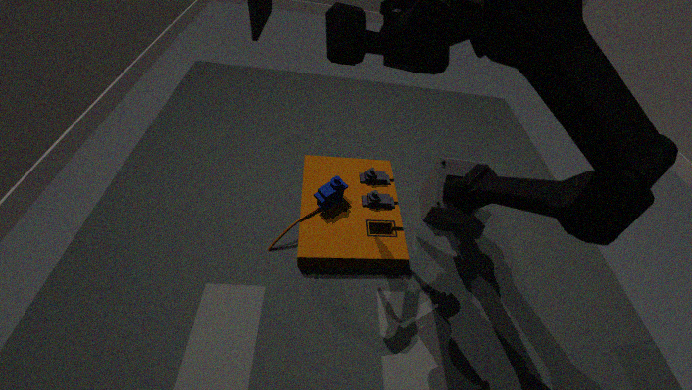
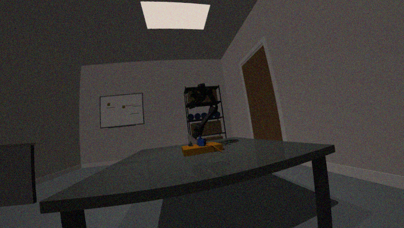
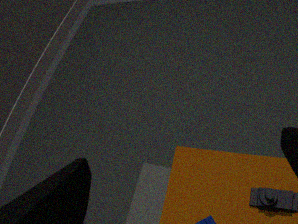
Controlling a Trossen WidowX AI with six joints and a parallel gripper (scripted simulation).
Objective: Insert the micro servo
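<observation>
The orange deck is 35 cm below my gripper tip, 4 cm to the left of it and 1 cm ahead of it.
</observation>
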